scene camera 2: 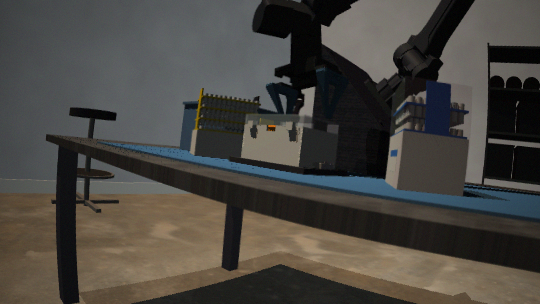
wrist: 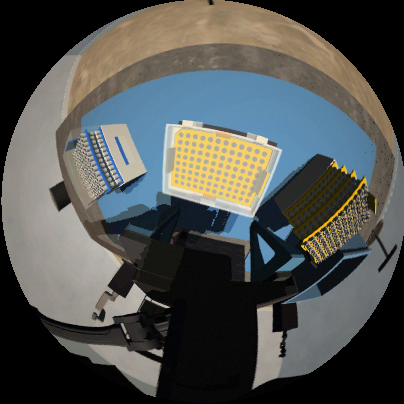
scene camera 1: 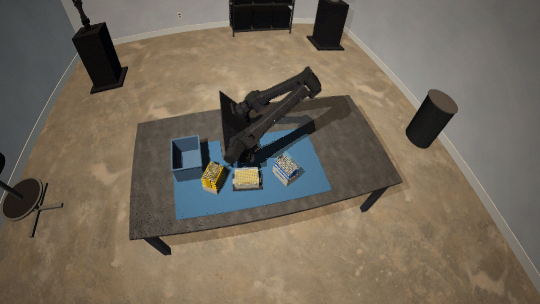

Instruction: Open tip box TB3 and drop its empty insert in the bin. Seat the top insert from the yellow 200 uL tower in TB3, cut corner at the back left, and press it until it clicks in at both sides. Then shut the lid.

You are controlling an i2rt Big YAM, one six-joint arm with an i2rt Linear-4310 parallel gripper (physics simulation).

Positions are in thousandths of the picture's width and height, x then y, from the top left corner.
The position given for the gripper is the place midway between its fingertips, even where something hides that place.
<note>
The gripper (scene camera 2: 566, 400) is open and holds nothing. Also in view: a blue-and-white tip tower (scene camera 2: 797, 429). Further things: a clear lid (wrist: 556, 422) and a blue bin (scene camera 1: 345, 515).
The blue-and-white tip tower is seen too in the wrist view (wrist: 249, 392). The gripper shows as well in the wrist view (wrist: 538, 533). The blue bin shows as well in scene camera 2 (scene camera 2: 353, 377) and in the wrist view (wrist: 771, 699).
</note>
